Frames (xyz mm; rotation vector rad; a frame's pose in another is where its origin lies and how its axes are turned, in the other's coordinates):
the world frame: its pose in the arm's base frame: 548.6 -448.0 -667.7 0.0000 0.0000 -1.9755
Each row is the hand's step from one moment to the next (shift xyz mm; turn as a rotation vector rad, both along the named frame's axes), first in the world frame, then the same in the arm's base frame.
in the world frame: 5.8 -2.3 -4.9 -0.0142 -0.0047 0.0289
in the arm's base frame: -4.4 -4.4 -4.9 0.0013 0.0149 0.0289
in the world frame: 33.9 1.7 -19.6 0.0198 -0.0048 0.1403
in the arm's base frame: -11.8 -31.8 -19.6 -0.0122 -0.0163 0.1403
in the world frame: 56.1 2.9 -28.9 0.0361 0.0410 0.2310
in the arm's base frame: -19.4 -52.7 -28.9 0.0235 -0.0493 0.2310
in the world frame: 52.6 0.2 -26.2 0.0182 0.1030 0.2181
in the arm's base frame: -20.5 -48.4 -26.2 0.0875 -0.0573 0.2181
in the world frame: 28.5 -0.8 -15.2 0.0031 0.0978 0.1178
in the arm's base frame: -12.0 -25.9 -15.2 0.0887 -0.0414 0.1178
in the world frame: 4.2 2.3 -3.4 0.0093 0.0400 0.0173
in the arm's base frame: 0.5 -4.8 -3.4 0.0331 -0.0243 0.0173
